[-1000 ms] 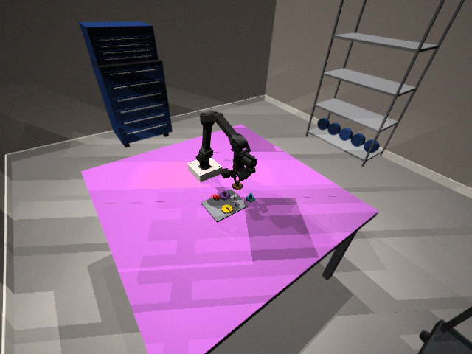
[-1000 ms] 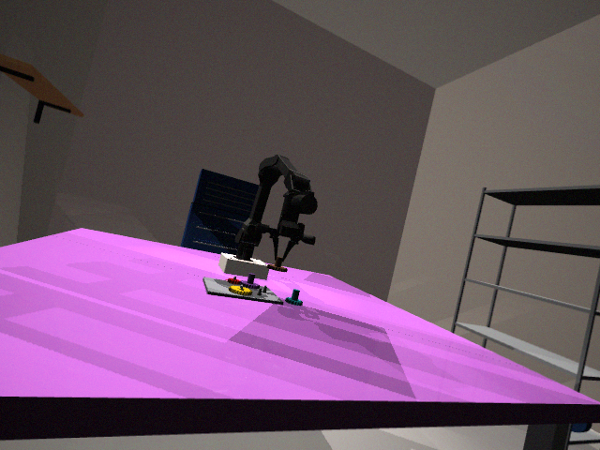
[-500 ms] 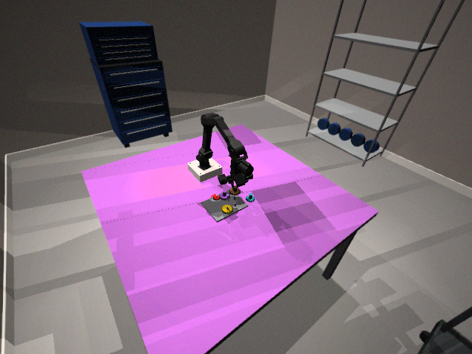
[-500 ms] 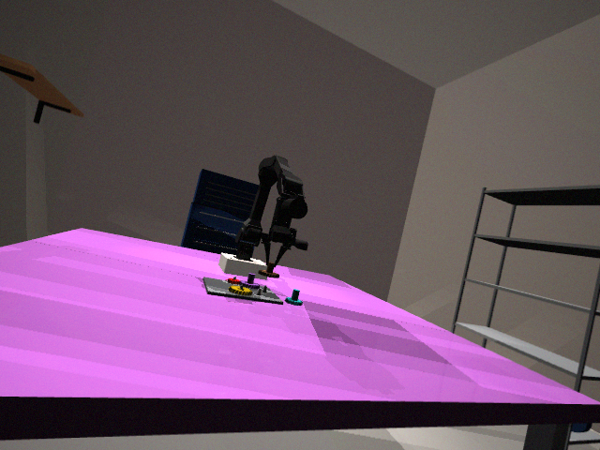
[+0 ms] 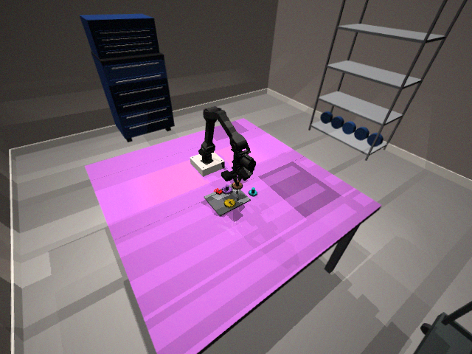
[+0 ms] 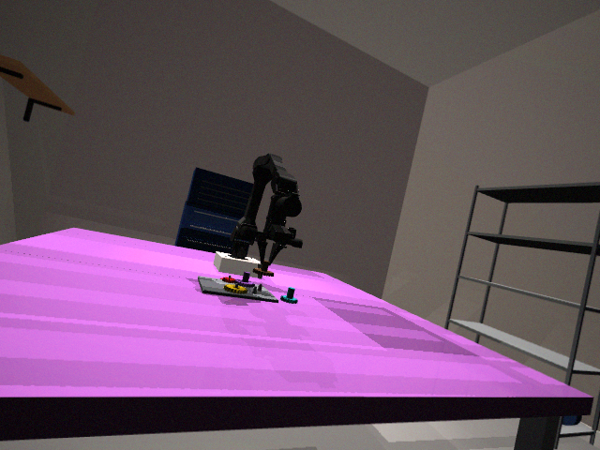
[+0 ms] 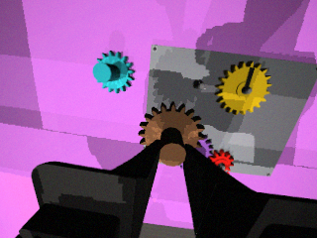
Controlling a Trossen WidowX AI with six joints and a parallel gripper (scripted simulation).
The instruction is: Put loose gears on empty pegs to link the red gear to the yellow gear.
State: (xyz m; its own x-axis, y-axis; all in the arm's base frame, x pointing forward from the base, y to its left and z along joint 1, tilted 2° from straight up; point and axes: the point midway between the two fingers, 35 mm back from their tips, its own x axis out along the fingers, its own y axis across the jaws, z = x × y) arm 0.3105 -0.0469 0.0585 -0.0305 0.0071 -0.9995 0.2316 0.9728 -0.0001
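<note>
Now: gripper tip 1 cm above the brown gear. From my gripper tip the other things lie so: yellow gear (9 cm to the right, 7 cm below, 3 cm ahead); purple gear (6 cm below, 5 cm behind, 3 cm to the right); cyan gear (7 cm to the left, 7 cm below, 7 cm ahead).
</note>
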